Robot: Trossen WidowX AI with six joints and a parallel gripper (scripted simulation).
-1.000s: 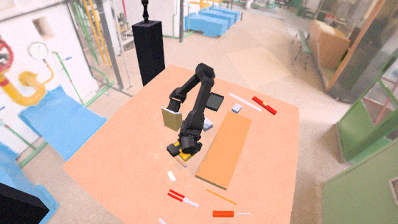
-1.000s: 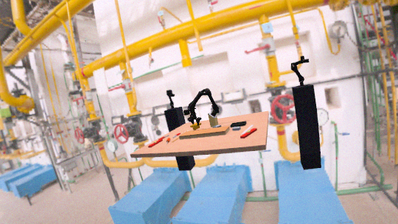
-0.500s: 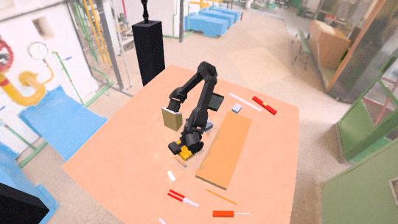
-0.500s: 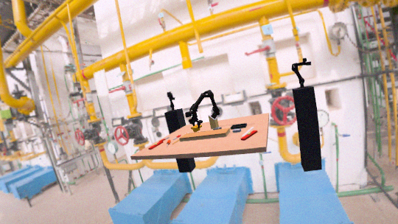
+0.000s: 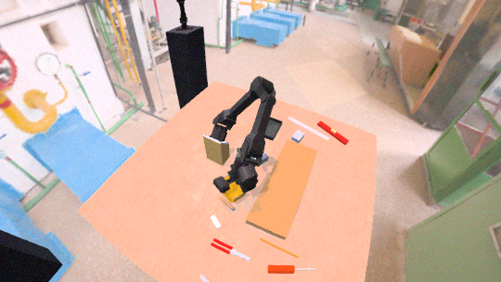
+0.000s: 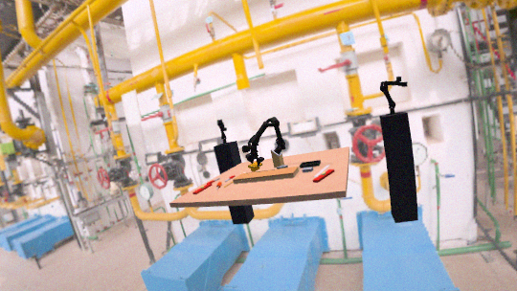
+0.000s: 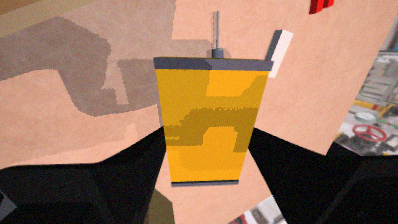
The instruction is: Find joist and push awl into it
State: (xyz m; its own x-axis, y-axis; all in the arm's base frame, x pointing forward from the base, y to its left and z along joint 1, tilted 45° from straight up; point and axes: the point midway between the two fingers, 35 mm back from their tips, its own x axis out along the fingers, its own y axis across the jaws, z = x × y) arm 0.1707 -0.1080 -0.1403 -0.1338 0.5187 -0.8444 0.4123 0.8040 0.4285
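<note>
The awl lies 6 cm below my gripper tip, 5 cm to the right of it and 3 cm ahead of it. Also, from my gripper tip: white block: 14 cm to the right, 6 cm below; yellow stud finder: 2 cm below, 1 cm to the right, 1 cm ahead; pencil: 29 cm ahead, 14 cm to the right, 6 cm below.
</note>
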